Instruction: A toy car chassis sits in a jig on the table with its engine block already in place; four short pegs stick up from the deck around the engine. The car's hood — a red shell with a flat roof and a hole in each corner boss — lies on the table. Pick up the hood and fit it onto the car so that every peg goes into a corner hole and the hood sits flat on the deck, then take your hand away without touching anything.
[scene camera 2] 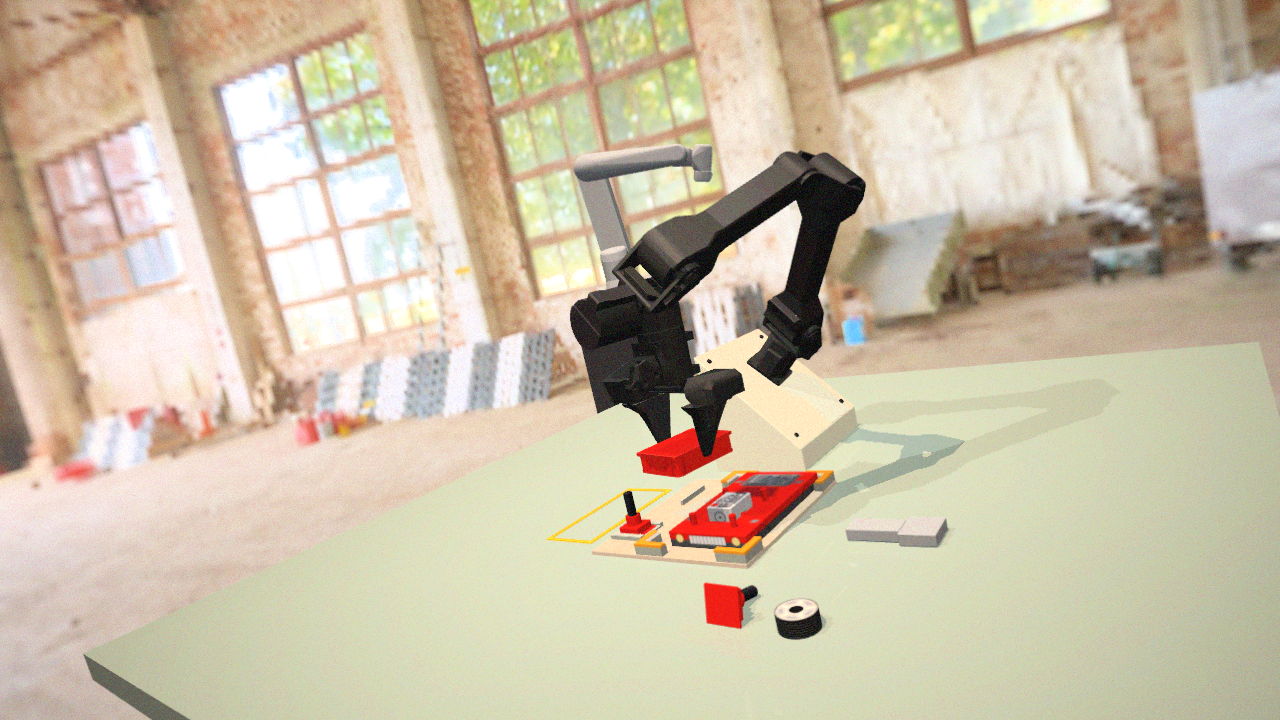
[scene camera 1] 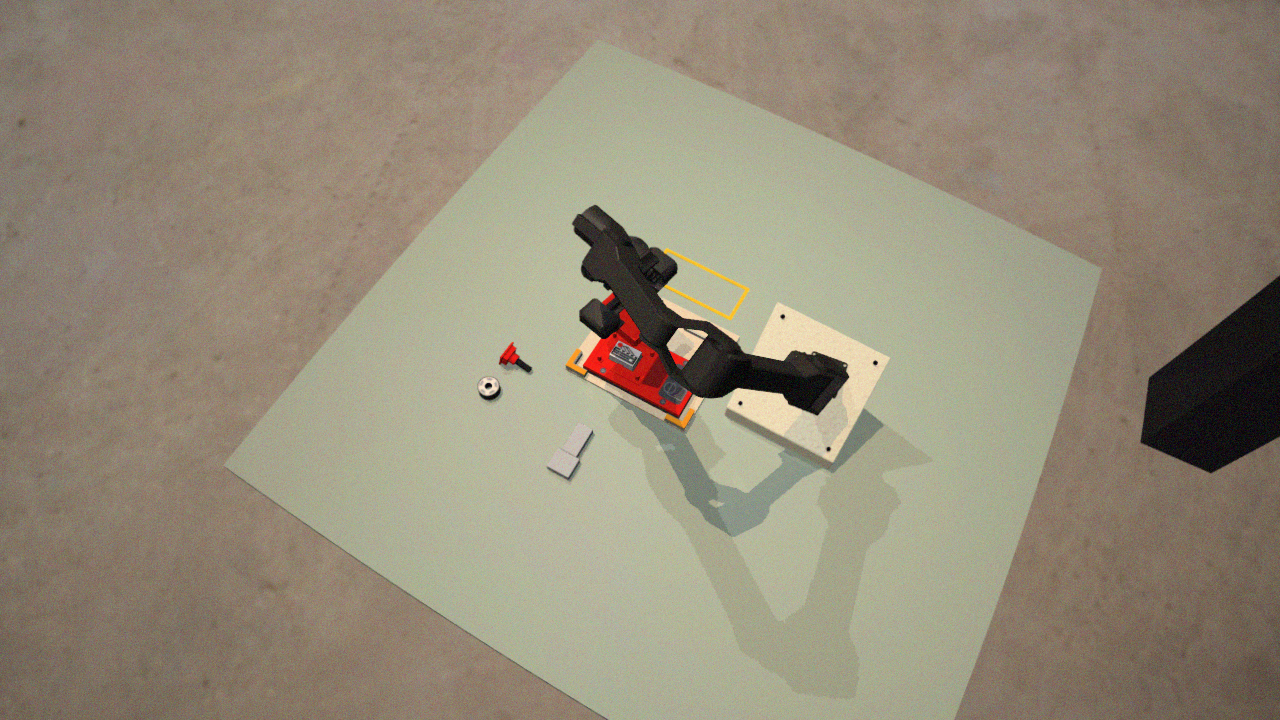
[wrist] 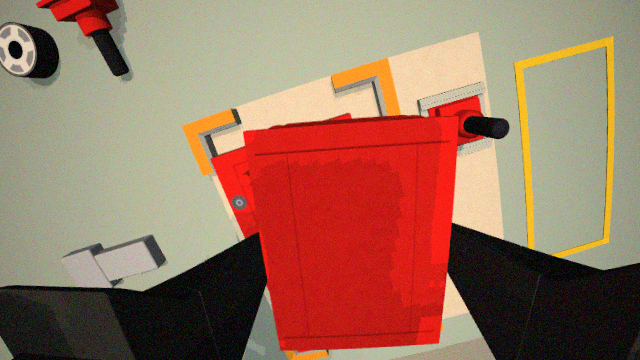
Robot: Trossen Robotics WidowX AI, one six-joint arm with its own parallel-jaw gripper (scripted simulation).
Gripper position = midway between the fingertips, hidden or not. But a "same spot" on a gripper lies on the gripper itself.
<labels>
my gripper: scene camera 2; scene camera 1 628,316; wrist
same spot on my gripper: (scene camera 2: pixel 654 408) = (wrist: pixel 549 339)
</labels>
